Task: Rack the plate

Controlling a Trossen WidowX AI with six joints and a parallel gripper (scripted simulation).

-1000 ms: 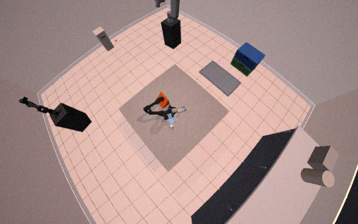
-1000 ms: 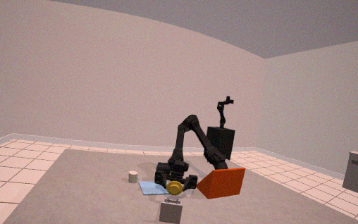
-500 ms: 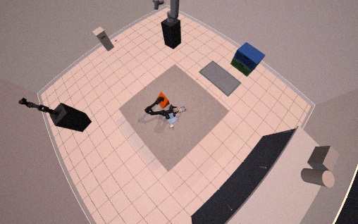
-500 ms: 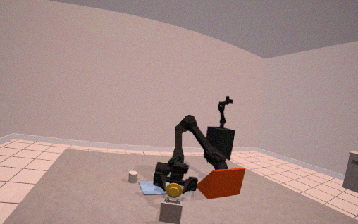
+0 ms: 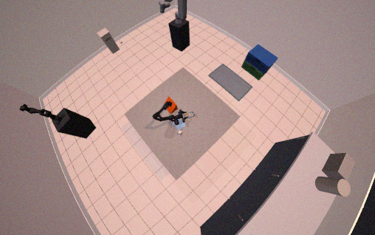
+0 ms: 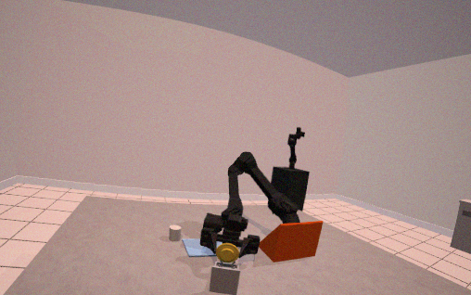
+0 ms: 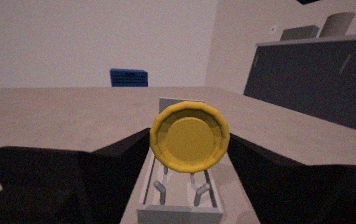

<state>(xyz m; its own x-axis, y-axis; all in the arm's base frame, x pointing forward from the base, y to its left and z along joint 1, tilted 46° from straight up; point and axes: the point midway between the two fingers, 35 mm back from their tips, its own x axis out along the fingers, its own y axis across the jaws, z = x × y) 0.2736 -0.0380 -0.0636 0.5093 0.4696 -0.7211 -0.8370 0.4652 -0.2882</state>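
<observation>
Right now the dish rack is 5 cm below my gripper tip, 2 cm to the left of it and 1 cm ahead of it. From my gripper tip the other things lie so: light blue sheet 18 cm to the right, 7 cm below, 1 cm behind; blue spoon 19 cm to the right, 13 cm behind, 7 cm below; yellow plate 1 cm to the right.
</observation>
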